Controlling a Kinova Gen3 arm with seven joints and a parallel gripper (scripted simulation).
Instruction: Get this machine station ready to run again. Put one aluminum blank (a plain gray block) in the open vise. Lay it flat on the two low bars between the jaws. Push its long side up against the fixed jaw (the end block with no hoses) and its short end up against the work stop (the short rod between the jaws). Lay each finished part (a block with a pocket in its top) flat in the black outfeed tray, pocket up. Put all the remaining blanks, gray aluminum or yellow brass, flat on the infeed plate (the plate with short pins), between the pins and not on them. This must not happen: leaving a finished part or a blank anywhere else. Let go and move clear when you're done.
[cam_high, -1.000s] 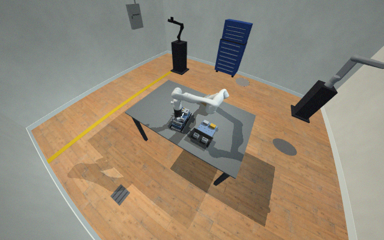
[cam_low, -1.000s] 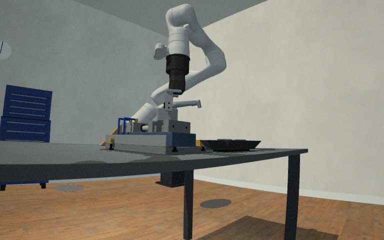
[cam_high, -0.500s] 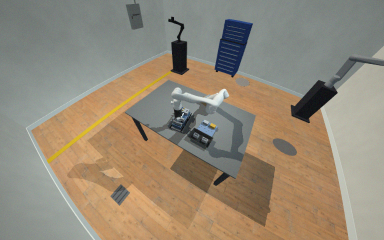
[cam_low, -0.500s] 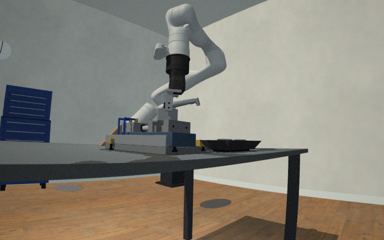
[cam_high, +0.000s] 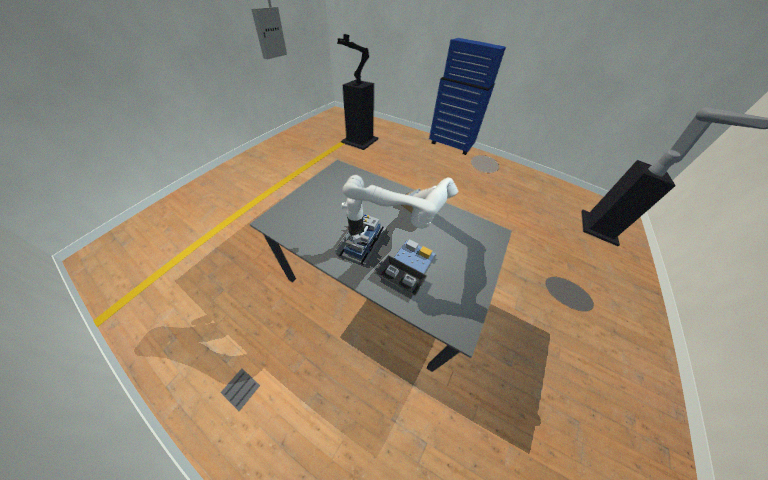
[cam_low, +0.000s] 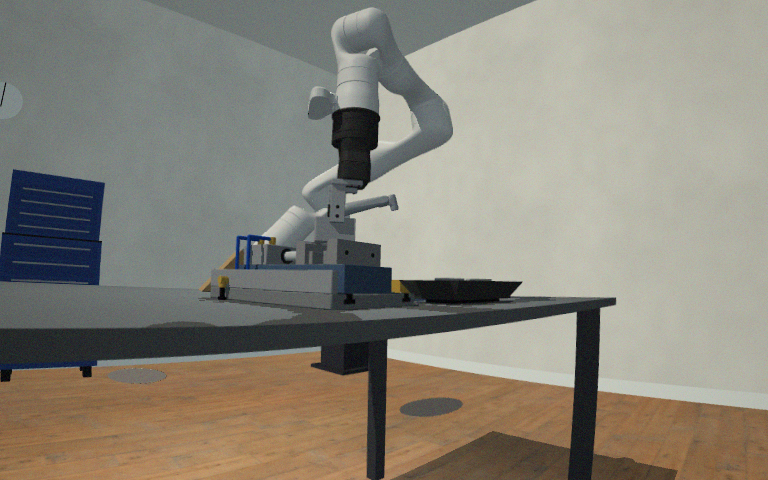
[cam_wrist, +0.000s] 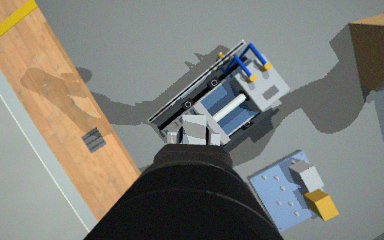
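The gray blank is 30 mm below my hand. Round my hand: yellow brass blank (360 mm to the left, 170 mm behind, 120 mm below).
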